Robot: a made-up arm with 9 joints. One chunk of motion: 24 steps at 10 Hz.
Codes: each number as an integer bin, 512 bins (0 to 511) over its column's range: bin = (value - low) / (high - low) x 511, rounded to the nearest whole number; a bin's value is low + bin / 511 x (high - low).
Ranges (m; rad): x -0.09..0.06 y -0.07..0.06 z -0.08..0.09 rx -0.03..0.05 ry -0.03..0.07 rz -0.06..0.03
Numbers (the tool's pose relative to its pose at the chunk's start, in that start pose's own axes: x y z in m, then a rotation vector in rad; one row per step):
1: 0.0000 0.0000 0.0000 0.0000 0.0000 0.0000
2: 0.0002 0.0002 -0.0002 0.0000 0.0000 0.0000
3: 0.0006 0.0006 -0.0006 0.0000 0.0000 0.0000
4: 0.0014 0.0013 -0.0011 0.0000 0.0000 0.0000
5: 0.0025 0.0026 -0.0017 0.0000 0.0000 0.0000
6: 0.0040 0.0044 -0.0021 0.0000 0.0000 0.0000
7: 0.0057 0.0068 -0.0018 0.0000 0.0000 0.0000
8: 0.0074 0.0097 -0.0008 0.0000 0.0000 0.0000
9: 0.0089 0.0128 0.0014 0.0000 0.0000 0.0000
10: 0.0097 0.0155 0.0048 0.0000 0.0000 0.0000
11: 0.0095 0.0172 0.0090 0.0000 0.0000 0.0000
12: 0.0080 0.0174 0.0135 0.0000 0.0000 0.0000
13: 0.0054 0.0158 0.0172 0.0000 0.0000 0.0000
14: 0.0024 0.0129 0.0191 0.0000 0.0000 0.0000
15: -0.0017 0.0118 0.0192 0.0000 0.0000 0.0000
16: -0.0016 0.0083 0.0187 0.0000 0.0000 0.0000
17: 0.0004 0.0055 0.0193 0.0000 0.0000 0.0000
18: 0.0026 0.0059 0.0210 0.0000 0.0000 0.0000
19: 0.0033 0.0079 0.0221 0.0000 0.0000 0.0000
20: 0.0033 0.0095 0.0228 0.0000 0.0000 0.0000
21: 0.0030 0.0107 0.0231 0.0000 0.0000 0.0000
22: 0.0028 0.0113 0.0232 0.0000 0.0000 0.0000
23: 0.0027 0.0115 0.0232 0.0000 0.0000 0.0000
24: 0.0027 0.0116 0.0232 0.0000 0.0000 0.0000
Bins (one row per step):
1: 307 275 240 192 153 341
2: 307 276 240 192 153 341
3: 309 278 239 192 153 341
4: 311 280 237 192 153 341
5: 315 285 235 192 153 341
6: 320 292 234 192 153 341
7: 326 302 235 192 153 341
8: 332 313 238 192 153 341
9: 337 325 245 192 153 341
10: 340 336 255 192 153 341
11: 339 343 268 192 153 341
12: 334 344 281 192 153 341
13: 325 337 292 192 153 341
14: 315 326 298 192 153 341
15: 301 322 298 192 153 341
16: 301 308 297 192 153 341
17: 308 297 298 192 153 341
18: 315 298 304 192 153 341
19: 318 306 307 192 153 341
20: 318 312 309 192 153 341
21: 317 317 310 192 153 341
22: 316 320 310 192 153 341
23: 316 320 310 192 153 341
24: 316 321 310 192 153 341

